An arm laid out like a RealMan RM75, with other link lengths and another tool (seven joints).
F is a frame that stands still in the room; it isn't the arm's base.
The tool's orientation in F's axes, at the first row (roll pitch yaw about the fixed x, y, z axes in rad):
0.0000 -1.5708 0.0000
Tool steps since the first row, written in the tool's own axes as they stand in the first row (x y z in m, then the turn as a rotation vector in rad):
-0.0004 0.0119 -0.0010 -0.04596 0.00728 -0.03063
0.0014 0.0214 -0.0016 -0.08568 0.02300 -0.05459
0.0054 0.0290 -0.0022 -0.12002 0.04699 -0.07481
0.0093 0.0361 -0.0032 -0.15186 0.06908 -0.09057
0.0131 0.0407 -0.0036 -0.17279 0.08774 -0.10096
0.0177 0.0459 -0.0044 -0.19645 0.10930 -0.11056
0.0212 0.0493 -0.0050 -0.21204 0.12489 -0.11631
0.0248 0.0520 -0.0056 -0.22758 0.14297 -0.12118
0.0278 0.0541 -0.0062 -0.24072 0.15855 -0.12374
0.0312 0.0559 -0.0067 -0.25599 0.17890 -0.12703
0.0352 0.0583 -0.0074 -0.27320 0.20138 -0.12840
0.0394 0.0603 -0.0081 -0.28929 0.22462 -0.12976
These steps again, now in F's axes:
0.0010 0.0119 -0.0004 0.03063 0.00728 -0.04596
0.0016 0.0214 0.0014 0.05459 0.02300 -0.08568
0.0022 0.0290 0.0054 0.07481 0.04699 -0.12002
0.0032 0.0361 0.0093 0.09057 0.06908 -0.15186
0.0036 0.0407 0.0131 0.10096 0.08774 -0.17279
0.0044 0.0459 0.0177 0.11056 0.10930 -0.19645
0.0050 0.0493 0.0212 0.11631 0.12489 -0.21204
0.0056 0.0520 0.0248 0.12118 0.14297 -0.22758
0.0062 0.0541 0.0278 0.12374 0.15855 -0.24072
0.0067 0.0559 0.0312 0.12703 0.17890 -0.25599
0.0074 0.0583 0.0352 0.12840 0.20138 -0.27320
0.0081 0.0603 0.0394 0.12976 0.22462 -0.28929

